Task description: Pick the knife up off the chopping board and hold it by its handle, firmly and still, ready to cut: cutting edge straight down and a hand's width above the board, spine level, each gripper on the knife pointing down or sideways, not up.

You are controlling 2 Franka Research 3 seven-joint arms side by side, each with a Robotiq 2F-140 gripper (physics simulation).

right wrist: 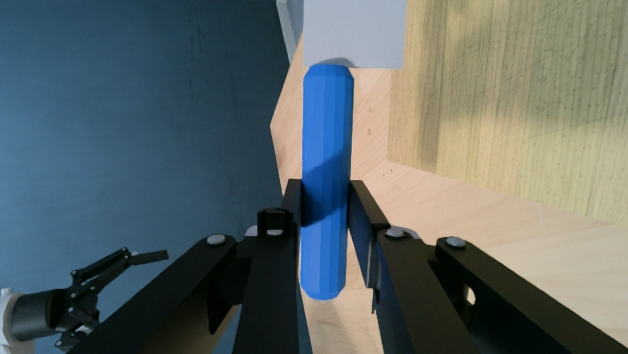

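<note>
The knife's blue handle [327, 125] runs up the middle of the right wrist view. Its flat grey blade [355, 32] starts at the top, broad face to the camera, and extends past the handle on the right, the board's side; its far part is out of view. My right gripper [324, 201] is shut on the handle, one finger on each side, near its middle. The chopping board [500, 115] lies on the upper right, beyond the knife; its gap to the blade cannot be measured here. My left gripper [168, 288], at the lower left, is open and apart from the knife, partly hidden.
The light wooden table [500, 240] extends below the board and shows behind the handle. Its edge runs down left of the handle, with a dark blue surface [140, 125] beyond. A pale grey object [285, 25] stands at the top, left of the blade, partly hidden.
</note>
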